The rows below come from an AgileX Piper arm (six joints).
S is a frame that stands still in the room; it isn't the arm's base.
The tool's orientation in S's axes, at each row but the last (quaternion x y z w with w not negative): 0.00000 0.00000 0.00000 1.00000; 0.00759 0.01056 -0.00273 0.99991; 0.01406 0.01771 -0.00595 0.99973; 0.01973 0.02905 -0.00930 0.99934; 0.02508 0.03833 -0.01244 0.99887
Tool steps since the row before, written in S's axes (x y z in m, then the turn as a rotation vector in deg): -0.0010 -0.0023 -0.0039 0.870 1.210 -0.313; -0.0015 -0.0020 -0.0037 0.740 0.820 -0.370; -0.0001 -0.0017 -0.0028 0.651 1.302 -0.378; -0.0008 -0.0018 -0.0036 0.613 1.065 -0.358; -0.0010 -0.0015 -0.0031 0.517 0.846 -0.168
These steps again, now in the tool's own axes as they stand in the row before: -0.0010 -0.0023 -0.0039 0.870 1.210 -0.313; -0.0014 -0.0021 -0.0037 0.743 0.818 -0.367; 0.0000 -0.0018 -0.0028 0.649 1.299 -0.392; -0.0006 -0.0020 -0.0036 0.614 1.062 -0.364; -0.0007 -0.0017 -0.0031 0.509 0.850 -0.171
